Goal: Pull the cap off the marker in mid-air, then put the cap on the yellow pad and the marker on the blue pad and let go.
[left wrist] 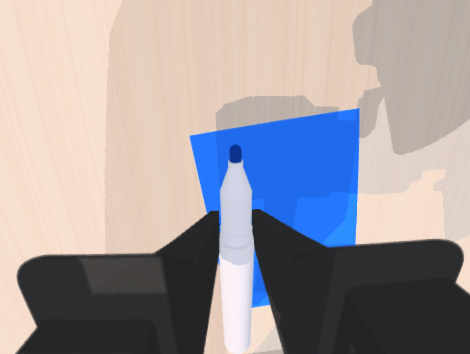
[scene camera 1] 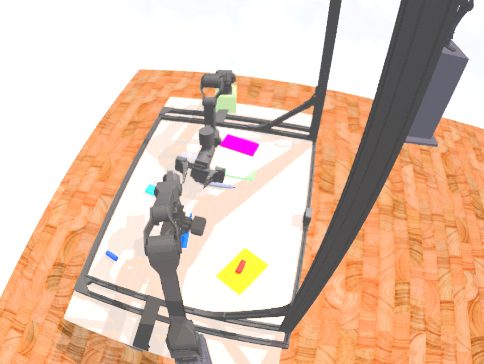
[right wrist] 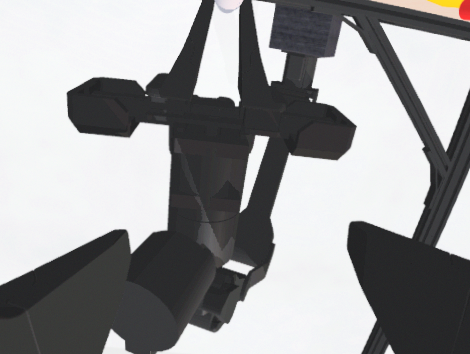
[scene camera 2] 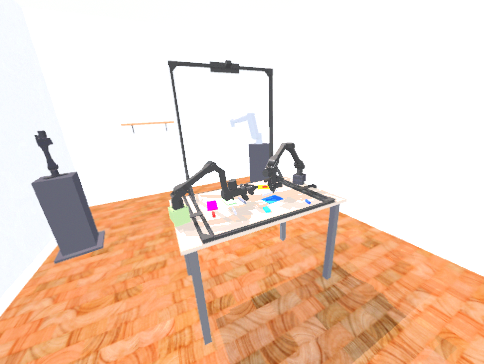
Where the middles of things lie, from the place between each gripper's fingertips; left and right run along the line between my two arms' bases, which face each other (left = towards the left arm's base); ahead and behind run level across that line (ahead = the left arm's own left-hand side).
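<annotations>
The yellow pad [scene camera 1: 254, 266] is 19 cm behind my right hand, 25 cm to the left of it and 12 cm below it. As for the blue pad [left wrist: 303, 171], I find it 12 cm below that same right hand, 11 cm to the left of it and 6 cm ahead of it.
Counted from my left hand, the yellow pad is 30 mm below, 110 mm to the left and 220 mm behind. My left gripper itself is now 30 mm above the blue pad, 30 mm short of it and 30 mm to the left of it.
</annotations>
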